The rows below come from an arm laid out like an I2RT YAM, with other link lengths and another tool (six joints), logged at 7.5 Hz.
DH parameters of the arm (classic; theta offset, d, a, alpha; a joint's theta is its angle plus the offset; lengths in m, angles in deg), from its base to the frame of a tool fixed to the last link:
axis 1: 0 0.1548 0.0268 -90
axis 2: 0 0 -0.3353 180
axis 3: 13.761 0 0.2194 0
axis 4: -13.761 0.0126 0.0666 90
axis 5: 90 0.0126 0 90
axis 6: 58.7 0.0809 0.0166 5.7
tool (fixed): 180 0.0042 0 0
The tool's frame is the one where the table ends.
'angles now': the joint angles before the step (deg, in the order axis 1, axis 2, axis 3, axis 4, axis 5, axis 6). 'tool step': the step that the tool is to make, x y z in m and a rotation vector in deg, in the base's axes. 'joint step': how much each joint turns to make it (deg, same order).
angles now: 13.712, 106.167, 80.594, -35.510, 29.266, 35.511
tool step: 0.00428, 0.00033, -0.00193, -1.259, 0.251, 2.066
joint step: 0.000, 0.531, 0.003, 1.315, 0.003, -2.719
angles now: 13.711, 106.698, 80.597, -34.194, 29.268, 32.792
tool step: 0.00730, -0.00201, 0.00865, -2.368, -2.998, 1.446
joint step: -0.089, -0.436, 0.351, 3.245, 1.753, -3.339
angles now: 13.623, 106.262, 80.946, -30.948, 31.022, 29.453
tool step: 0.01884, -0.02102, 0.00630, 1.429, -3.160, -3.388
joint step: -3.672, 1.574, 3.244, 1.593, -0.778, 0.238
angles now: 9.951, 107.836, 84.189, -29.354, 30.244, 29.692
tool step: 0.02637, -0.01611, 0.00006, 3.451, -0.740, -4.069
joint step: -3.178, 4.478, 7.366, -3.161, -2.111, 3.089
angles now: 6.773, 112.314, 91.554, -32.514, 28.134, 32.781
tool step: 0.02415, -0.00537, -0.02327, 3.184, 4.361, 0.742
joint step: -1.760, 6.235, 5.910, -3.689, -4.395, 0.004
